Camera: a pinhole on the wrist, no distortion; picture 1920 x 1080 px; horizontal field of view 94.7 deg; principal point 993.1 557.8 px. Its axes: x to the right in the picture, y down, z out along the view. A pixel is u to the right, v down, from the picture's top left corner.
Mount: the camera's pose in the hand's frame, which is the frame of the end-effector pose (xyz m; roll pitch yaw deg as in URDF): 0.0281 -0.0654 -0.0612 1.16 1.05 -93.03
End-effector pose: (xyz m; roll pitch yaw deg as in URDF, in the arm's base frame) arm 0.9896 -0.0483 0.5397 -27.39 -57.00 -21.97
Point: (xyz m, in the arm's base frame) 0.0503 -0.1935 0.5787
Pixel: outside the picture
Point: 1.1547 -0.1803 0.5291
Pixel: behind the camera
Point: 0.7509 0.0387 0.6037
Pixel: 1173 230
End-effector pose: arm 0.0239 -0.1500 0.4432 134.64 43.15 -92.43
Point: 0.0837 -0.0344 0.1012
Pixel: 1675 1028
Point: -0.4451 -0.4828 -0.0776
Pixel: outside the picture
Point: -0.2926 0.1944 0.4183
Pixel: 770 91
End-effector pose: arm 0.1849 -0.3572 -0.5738 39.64 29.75 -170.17
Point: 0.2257 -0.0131 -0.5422
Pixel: 1687 176
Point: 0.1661 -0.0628 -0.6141
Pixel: 1783 470
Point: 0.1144 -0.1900 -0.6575
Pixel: 1644 934
